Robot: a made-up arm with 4 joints.
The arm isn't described. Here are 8 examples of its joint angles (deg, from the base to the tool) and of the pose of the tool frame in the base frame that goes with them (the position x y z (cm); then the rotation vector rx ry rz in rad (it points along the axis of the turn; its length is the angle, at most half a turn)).
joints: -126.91 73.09 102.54 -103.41
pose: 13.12 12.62 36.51 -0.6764 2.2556 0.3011
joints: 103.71 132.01 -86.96 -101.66
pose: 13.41 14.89 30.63 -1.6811 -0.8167 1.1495
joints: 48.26 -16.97 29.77 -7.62
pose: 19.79 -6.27 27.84 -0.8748 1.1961 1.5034
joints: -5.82 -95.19 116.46 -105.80
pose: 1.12 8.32 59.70 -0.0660 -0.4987 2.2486
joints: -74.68 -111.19 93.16 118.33
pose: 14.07 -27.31 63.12 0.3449 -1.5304 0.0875
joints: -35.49 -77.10 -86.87 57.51
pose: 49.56 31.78 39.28 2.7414 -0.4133 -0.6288
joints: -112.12 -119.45 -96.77 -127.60
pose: 29.63 23.62 36.07 0.0152 2.0529 0.3800
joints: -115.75 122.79 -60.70 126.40
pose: 51.67 15.17 76.76 -0.0266 -0.1401 1.4151
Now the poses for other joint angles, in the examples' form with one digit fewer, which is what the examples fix.
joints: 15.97 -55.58 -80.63 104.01
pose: 50.3 12.4 79.6 -2.116 1.064 -0.982
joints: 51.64 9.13 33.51 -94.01
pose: 9.8 11.8 38.8 -1.396 -0.514 1.508
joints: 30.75 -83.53 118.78 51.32
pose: -5.4 1.8 24.6 0.434 2.179 1.414
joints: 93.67 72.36 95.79 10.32
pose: 33.5 24.4 67.6 1.022 -1.089 1.220
